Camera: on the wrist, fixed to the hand. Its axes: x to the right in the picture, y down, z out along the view.
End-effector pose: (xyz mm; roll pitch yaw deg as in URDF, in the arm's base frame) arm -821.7 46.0 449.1 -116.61 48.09 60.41
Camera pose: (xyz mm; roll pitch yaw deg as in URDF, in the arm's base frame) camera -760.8 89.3 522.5 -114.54 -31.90 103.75
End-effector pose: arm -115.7 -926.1 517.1 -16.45 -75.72 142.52
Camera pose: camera -95.1 -825.5 496.0 79.79 -7.16 27.98
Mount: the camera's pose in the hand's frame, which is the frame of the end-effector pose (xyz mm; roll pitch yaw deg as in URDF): -9.4 -74.8 -72.8 2.58 -9.03 -88.89
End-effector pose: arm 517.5 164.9 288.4 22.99 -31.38 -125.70
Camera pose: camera 460.1 154.3 201.3 35.09 11.30 152.62
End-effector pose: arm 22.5 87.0 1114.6 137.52 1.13 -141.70
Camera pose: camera 94.5 10.9 1118.0 -176.81 51.52 -52.04
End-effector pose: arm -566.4 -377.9 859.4 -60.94 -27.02 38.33
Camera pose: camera -521.7 -470.0 881.9 57.91 -57.73 -101.78
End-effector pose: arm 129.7 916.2 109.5 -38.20 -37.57 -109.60
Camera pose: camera 32.2 951.7 95.1 50.79 -36.40 127.91
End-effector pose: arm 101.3 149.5 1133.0 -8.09 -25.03 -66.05
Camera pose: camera 31.4 99.3 1073.3 28.52 -15.95 -162.45
